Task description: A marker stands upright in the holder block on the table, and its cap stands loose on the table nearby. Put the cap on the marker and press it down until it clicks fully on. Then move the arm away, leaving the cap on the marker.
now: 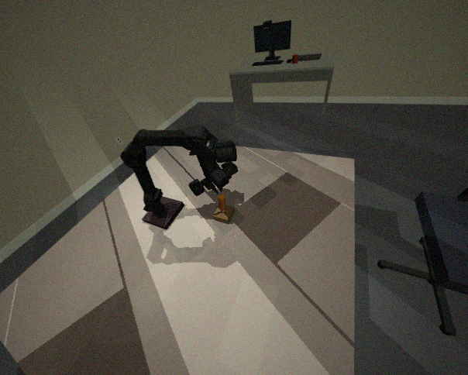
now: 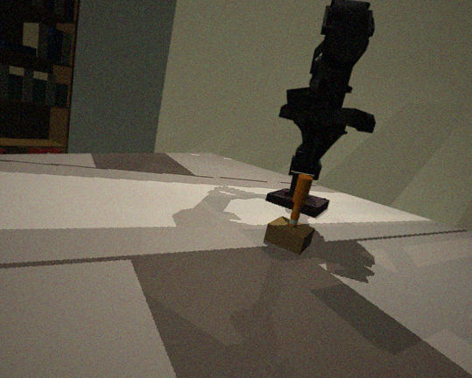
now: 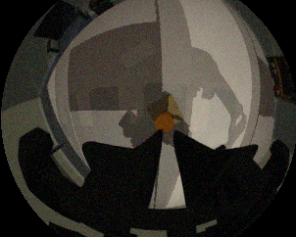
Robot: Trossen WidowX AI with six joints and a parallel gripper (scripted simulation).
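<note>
Now: gripper tip 50 mm above the orange cap. Round my gripper tip: thin pale band: 120 mm below, 10 mm behind; holder block: 150 mm below, 10 mm behind.
</note>
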